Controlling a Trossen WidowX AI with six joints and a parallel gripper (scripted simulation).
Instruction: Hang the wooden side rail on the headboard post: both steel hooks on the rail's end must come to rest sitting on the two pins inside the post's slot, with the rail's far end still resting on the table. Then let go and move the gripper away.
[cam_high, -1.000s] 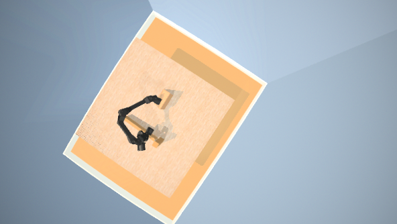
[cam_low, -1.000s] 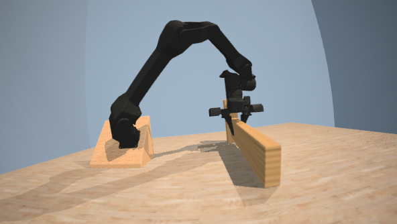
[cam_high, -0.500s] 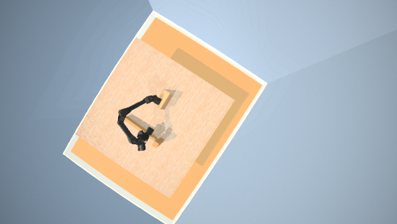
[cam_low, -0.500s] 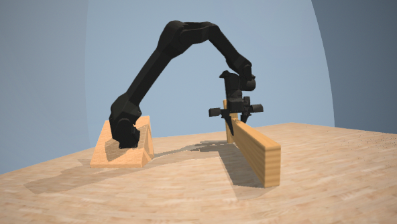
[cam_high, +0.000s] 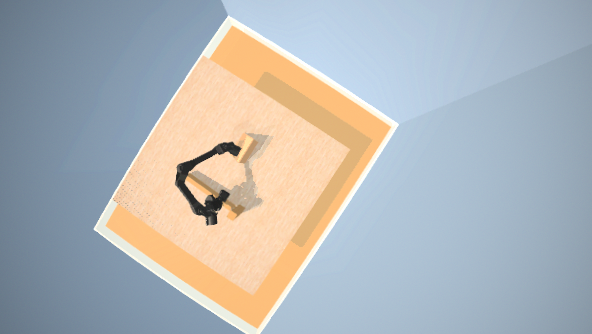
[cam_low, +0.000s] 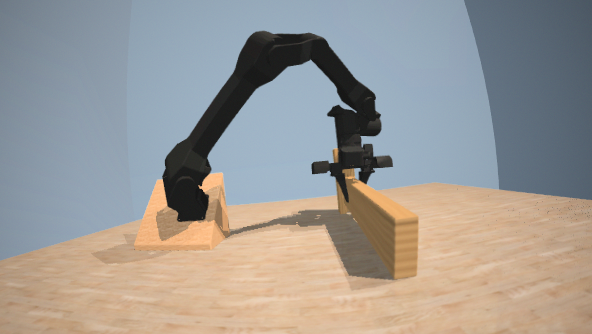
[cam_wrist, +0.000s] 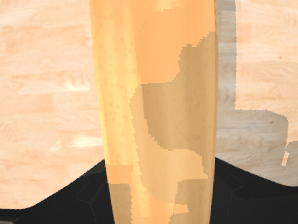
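Now: the headboard post 12 cm to the left of my gripper tip and 4 cm above it.
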